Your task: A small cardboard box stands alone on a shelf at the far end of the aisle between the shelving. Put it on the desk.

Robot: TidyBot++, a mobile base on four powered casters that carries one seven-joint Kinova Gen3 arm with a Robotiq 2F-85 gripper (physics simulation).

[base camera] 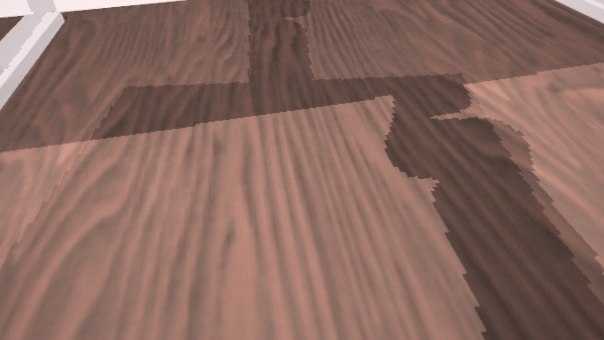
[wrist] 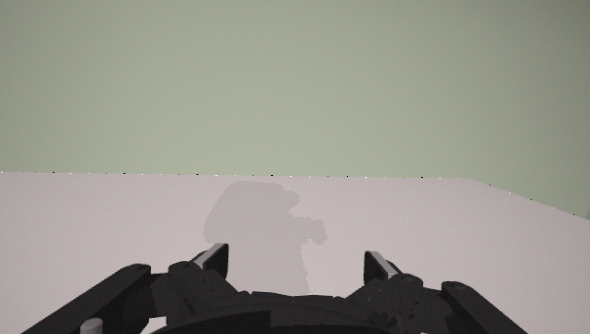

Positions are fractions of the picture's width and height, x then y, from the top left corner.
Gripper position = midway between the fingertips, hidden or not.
I see my gripper (wrist: 0.50, 0.79) and a white desk (wrist: 0.50, 0.71).
